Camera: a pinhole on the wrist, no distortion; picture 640 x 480 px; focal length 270.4 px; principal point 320.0 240.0 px. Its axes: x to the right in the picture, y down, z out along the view. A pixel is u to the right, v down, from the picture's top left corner.
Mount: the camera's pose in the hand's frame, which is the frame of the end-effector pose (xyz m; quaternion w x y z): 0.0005 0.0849 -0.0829 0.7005 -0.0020 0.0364 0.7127
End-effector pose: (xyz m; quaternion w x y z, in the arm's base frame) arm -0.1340 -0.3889 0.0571 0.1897 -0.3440 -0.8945 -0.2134
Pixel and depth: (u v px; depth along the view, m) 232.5 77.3 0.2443
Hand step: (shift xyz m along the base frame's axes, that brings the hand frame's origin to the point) -0.1263 0.1812 -0.0486
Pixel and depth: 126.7 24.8 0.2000
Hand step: -0.1721 0.1216 -0.0251
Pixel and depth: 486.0 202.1 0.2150
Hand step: 0.1091 0.2374 -0.0267
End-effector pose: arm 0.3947 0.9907 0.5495 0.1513 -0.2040 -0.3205 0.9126
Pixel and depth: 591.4 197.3 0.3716
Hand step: -0.2548 -0.4683 -0.1404
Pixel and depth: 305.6 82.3 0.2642
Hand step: -0.2401 -0.0885 0.0208
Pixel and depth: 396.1 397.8 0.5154
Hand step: -0.0005 -0.5318 0.2244
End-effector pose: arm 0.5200 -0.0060 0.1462 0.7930 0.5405 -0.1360 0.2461
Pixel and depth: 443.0 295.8 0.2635
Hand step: -0.1448 -0.1090 0.2182
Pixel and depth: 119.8 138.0 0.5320
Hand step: 0.3683 -0.4487 0.0684
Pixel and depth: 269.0 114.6 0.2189
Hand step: 0.0712 -0.0782 0.1500
